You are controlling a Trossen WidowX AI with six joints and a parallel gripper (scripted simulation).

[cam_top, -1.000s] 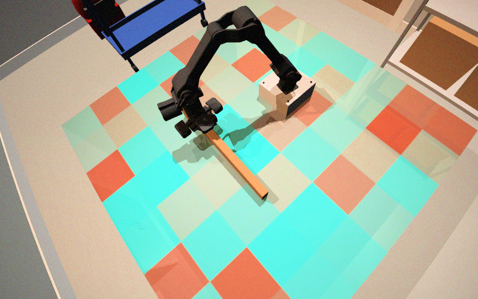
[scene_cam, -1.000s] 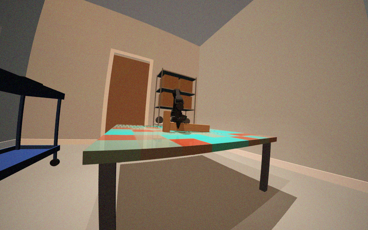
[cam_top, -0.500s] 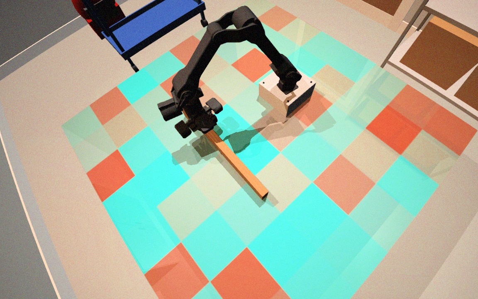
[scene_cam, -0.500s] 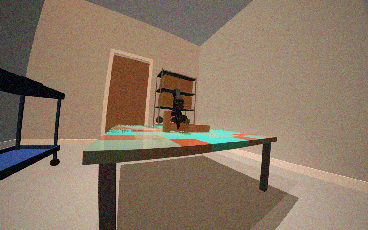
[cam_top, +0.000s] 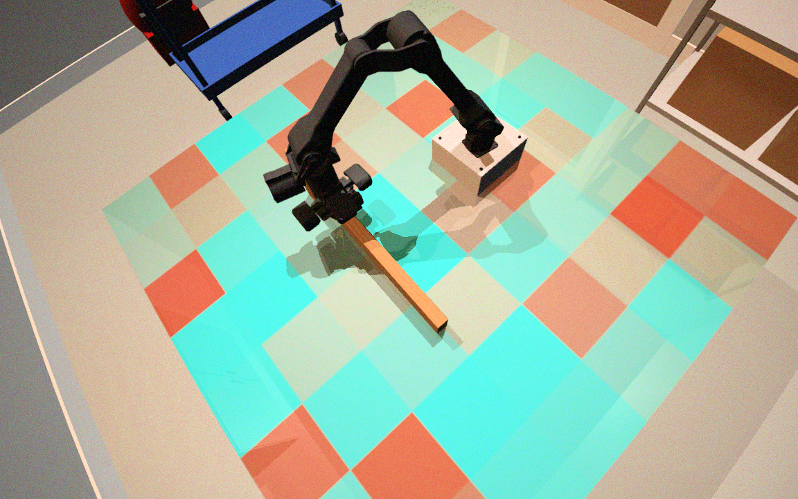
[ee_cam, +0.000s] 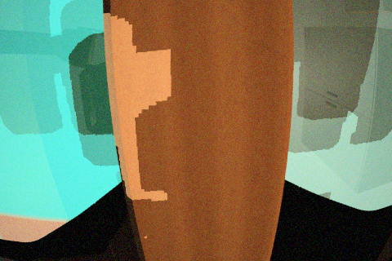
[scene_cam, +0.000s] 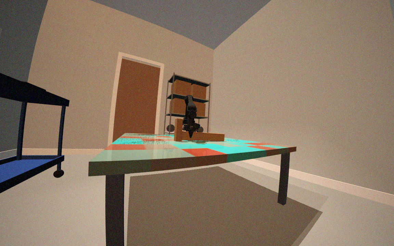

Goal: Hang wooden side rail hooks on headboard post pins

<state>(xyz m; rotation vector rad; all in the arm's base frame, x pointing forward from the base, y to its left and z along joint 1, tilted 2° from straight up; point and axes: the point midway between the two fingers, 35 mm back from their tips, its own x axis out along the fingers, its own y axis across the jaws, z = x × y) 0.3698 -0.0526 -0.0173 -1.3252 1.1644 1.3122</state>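
Now: gripper tip 1 cm short of the headboard post, 10 cm to the left of it and 5 cm below it.
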